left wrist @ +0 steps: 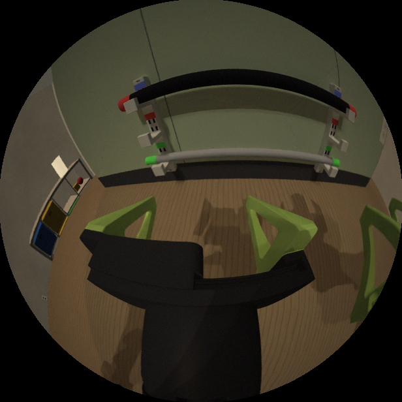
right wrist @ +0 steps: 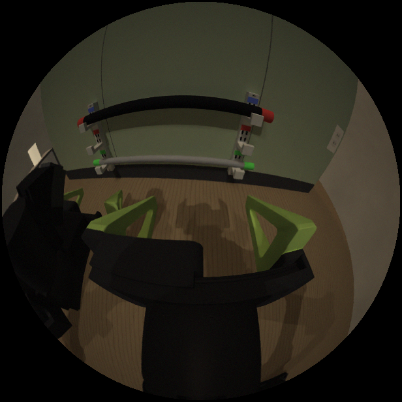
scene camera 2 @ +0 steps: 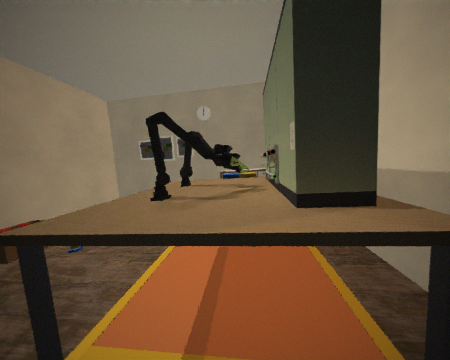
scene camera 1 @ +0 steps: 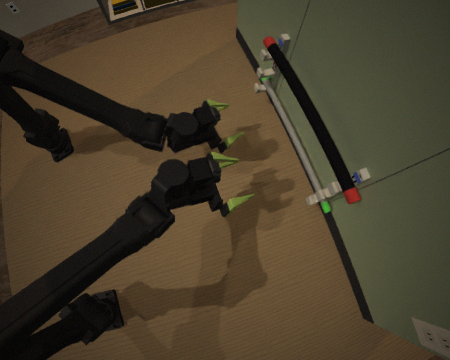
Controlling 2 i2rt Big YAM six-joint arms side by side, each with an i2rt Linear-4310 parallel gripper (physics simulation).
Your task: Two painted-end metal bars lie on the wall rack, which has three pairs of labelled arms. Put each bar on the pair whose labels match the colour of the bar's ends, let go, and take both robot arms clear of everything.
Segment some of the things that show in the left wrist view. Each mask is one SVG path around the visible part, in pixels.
My left gripper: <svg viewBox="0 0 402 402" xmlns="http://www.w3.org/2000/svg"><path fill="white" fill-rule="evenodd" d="M313 221L248 195L245 209L253 243L257 273L220 278L203 278L203 249L198 243L191 241L150 240L157 208L154 196L149 196L135 204L118 209L87 223L82 234L80 234L80 240L92 253L87 264L91 268L87 280L112 296L145 309L141 346L141 377L147 394L151 395L151 397L184 402L187 399L216 399L219 402L250 397L260 390L261 347L256 309L289 296L315 279L303 251L303 248L317 232L317 226ZM256 213L277 228L277 236L273 243L271 243L271 246L262 231ZM146 213L136 238L125 237L125 228Z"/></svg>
My right gripper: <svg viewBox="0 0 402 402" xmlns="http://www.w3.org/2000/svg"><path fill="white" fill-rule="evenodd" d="M394 197L391 198L388 205L391 217L369 205L365 205L360 216L363 241L363 268L356 301L350 313L350 324L367 316L386 282L385 280L377 288L374 287L375 250L371 225L373 224L384 234L396 251L401 224L399 224L395 210L399 209L399 211L402 211L402 201Z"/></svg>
A black bar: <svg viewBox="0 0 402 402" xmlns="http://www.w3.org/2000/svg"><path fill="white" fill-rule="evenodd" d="M117 103L119 110L125 112L123 102L137 97L138 104L162 95L194 87L249 84L276 87L307 95L329 104L346 113L346 108L349 108L355 113L354 117L356 117L354 107L317 85L285 74L255 69L213 69L182 74L139 89L123 97Z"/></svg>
A grey bar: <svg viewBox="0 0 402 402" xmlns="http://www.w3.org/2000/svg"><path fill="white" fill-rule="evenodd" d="M145 158L146 164L210 157L273 157L339 166L339 159L303 151L264 147L193 149L151 155Z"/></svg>
